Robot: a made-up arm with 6 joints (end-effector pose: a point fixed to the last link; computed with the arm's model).
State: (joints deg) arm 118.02 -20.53 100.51 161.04 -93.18 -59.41
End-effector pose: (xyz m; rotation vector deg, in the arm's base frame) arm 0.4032 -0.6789 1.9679 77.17 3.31 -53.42
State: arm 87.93 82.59 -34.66 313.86 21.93 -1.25
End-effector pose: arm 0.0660 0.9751 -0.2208 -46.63 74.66 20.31
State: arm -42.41 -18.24 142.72 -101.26 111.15 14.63
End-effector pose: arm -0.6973 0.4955 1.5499 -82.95 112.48 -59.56
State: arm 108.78 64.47 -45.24 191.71 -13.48 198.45
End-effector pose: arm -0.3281 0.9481 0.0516 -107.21 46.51 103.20
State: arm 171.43 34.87 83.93 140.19 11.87 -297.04
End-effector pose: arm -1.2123 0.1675 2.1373 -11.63 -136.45 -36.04
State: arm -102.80 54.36 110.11 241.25 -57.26 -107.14
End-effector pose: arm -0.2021 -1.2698 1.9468 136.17 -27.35 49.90
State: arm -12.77 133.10 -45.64 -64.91 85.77 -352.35
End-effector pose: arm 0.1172 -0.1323 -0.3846 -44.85 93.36 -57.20
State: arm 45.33 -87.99 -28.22 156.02 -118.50 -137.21
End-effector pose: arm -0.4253 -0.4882 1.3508 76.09 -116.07 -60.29
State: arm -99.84 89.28 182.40 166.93 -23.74 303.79
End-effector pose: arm -0.1647 -0.8885 1.4279 91.97 -3.55 106.29
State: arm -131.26 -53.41 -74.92 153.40 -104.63 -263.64
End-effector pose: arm -0.1925 -0.1444 1.1251 -46.85 -108.89 -44.87
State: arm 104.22 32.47 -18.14 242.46 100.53 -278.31
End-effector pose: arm -0.2306 1.3151 0.8730 -45.66 13.65 -9.69
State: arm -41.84 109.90 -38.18 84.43 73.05 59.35
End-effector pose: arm 0.4827 -0.2863 -0.3937 -6.18 12.71 59.53
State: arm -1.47 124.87 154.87 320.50 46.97 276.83
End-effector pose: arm 1.6280 -0.0949 0.6394 109.63 -71.90 51.94
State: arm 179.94 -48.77 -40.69 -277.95 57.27 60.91
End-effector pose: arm -0.2829 -0.0948 1.5138 -86.46 147.88 -43.29
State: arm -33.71 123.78 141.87 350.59 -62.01 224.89
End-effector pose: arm 1.4981 -0.9797 0.3506 144.42 -11.57 -63.81
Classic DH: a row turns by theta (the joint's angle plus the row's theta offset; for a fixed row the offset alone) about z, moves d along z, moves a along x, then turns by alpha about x. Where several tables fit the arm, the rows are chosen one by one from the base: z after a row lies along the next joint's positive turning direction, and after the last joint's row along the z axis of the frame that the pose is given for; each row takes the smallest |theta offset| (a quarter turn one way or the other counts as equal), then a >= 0, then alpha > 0; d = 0 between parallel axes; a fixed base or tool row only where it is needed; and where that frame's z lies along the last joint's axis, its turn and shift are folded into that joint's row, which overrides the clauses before.
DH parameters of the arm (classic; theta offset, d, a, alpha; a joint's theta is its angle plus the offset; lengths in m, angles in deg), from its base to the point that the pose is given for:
joint 1: 0 0.5444 0.2133 -90
joint 2: -90 0 0.9781 180
joint 3: 0 0 0.1951 -90
joint 4: 0 -0.781 0 90
joint 5: 0 0 0 -90
joint 6: 90 -0.1142 0 90
tool (fixed): -90 0 0 0

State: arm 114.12 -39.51 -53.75 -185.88 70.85 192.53
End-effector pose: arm -0.1760 0.3660 1.1828 -87.47 50.32 101.16
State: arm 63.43 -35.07 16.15 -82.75 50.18 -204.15
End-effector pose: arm 0.0893 -0.0161 2.1399 -24.72 -32.83 -10.55
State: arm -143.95 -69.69 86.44 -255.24 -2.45 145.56
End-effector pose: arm 1.2924 0.9466 1.0666 -59.83 -42.34 18.80
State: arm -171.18 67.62 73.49 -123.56 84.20 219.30
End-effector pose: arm -1.8847 -0.1966 1.1295 -101.19 -101.01 92.05
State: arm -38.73 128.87 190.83 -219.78 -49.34 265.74
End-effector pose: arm 0.8593 -0.7602 0.8086 -43.68 -75.22 -97.42
